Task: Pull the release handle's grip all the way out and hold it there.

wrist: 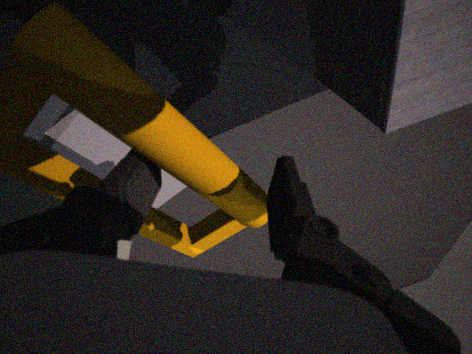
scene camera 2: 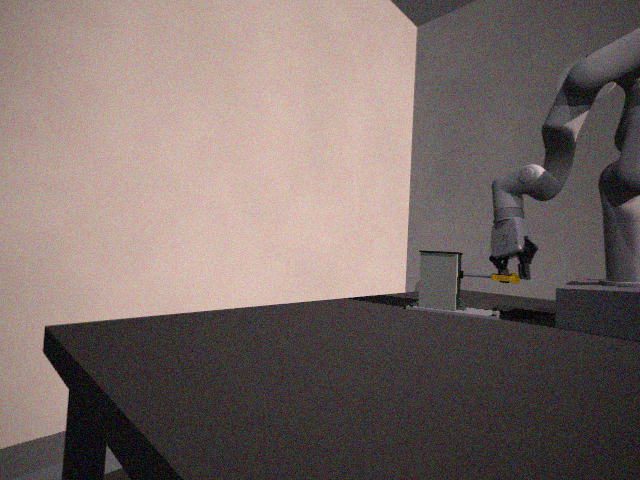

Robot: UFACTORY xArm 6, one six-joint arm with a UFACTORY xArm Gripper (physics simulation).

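Note:
The yellow grip [scene camera 2: 501,278] [wrist: 185,150] is a loop-shaped handle. In the scene view it stands well out from the pale upright housing [scene camera 2: 438,280], with a thin straight rod [scene camera 2: 476,275] between them. My gripper [scene camera 2: 514,274] [wrist: 216,169] points down at the grip and is shut on it, with the fingers still well apart. In the wrist view the left finger reaches into the loop's opening and the right finger is against the loop's outer end. The exact contact of the left finger is partly hidden and dark.
The housing stands on a light base plate [scene camera 2: 483,312] near the far edge of the dark table [scene camera 2: 310,387]. The robot's grey pedestal [scene camera 2: 594,312] stands at the right of the scene view. A wall rises behind the table.

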